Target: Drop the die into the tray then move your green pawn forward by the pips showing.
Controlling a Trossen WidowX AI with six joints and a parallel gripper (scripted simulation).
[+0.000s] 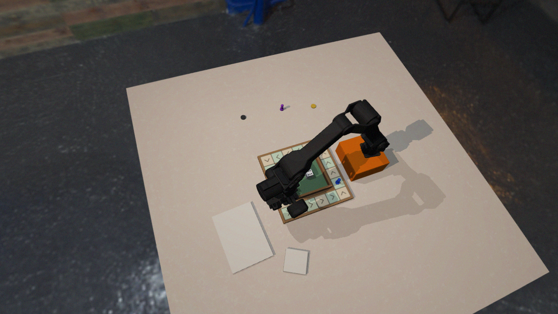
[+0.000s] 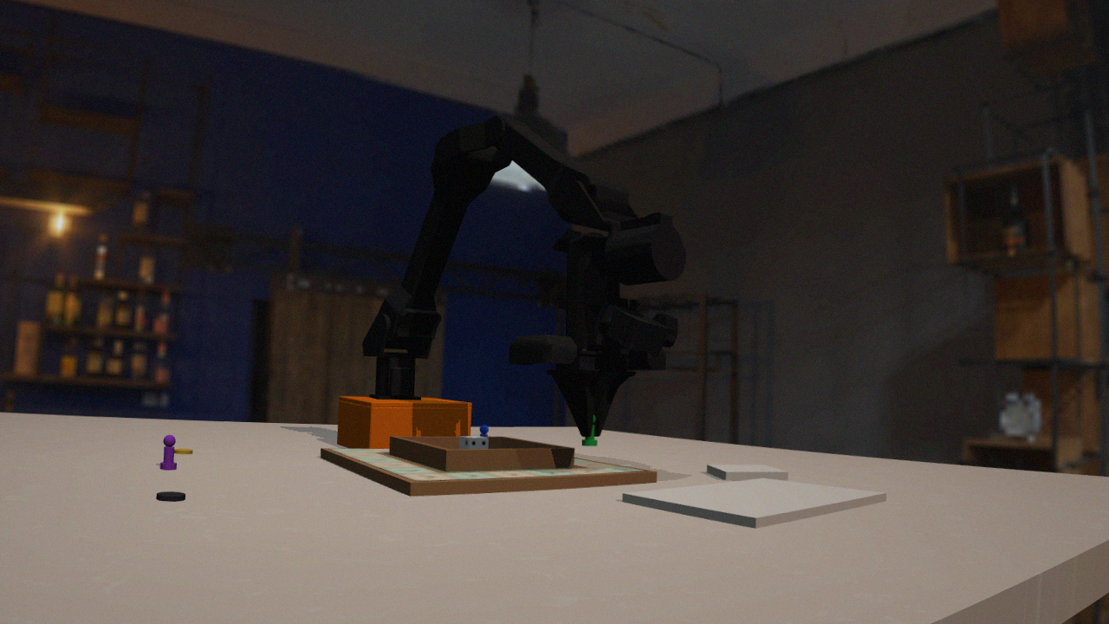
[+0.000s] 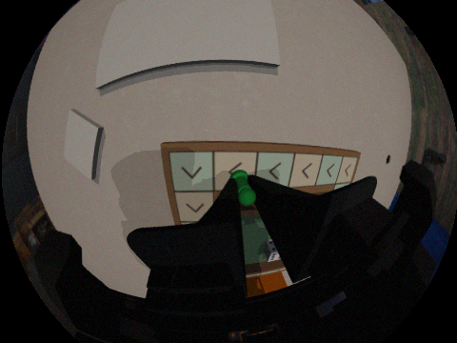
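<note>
Now: the green pawn 10 mm above my gripper tip. Also, from my gripper tip: black disc 80 mm ahead, 400 mm to the right, 50 mm below; white die 120 mm behind, 90 mm to the right, 20 mm below; blue pawn 230 mm behind, 40 mm to the right, 20 mm below.
</note>
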